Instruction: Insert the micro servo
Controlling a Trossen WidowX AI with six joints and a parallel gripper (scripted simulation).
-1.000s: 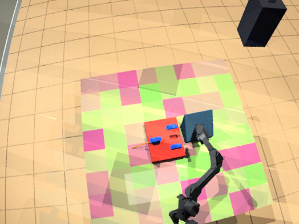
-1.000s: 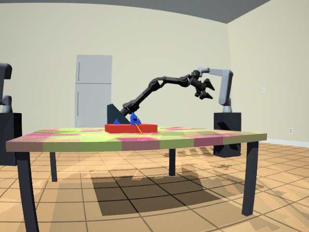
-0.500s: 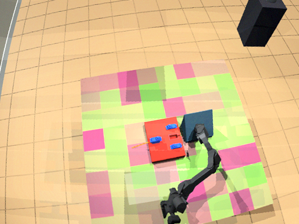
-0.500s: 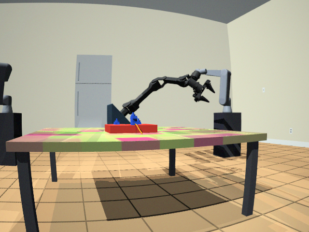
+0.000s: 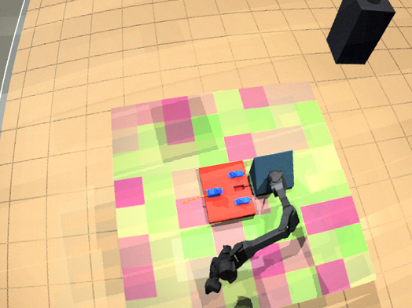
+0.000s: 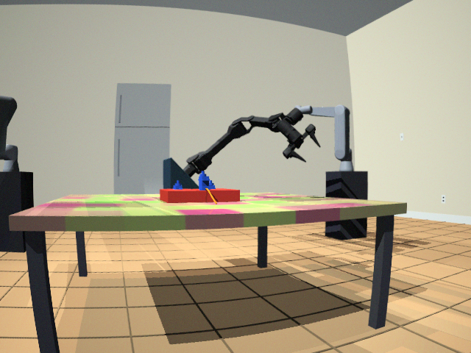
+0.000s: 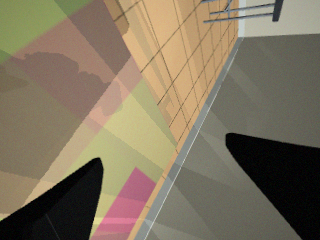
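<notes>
Right now my gripper tip is 90 mm past the red deck, 480 mm to the left of it and 170 mm above it.
</notes>
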